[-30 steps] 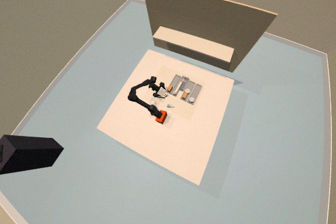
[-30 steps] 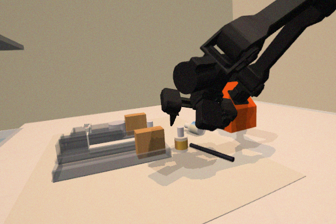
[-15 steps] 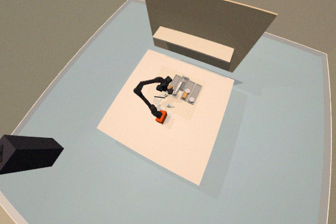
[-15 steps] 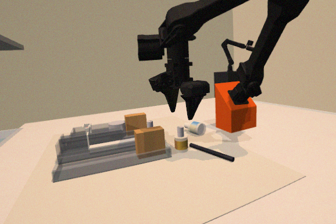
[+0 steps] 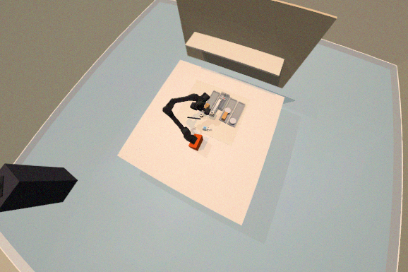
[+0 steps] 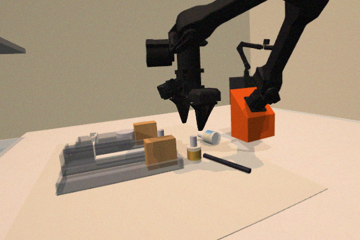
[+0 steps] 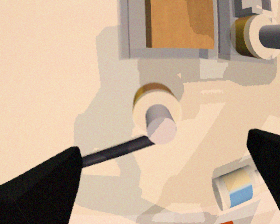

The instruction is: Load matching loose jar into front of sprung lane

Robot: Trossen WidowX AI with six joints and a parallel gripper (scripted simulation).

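Right now my gripper tip is 6 cm past the black rod, 6 cm to the right of it and 9 cm above it. Also, from my gripper tip: pale pusher plate 17 cm ahead, 12 cm to the right, 5 cm below; grey lane rack 21 cm ahead, 11 cm to the right, 8 cm below; blue-banded jar 10 cm behind, 12 cm to the right, 7 cm below.
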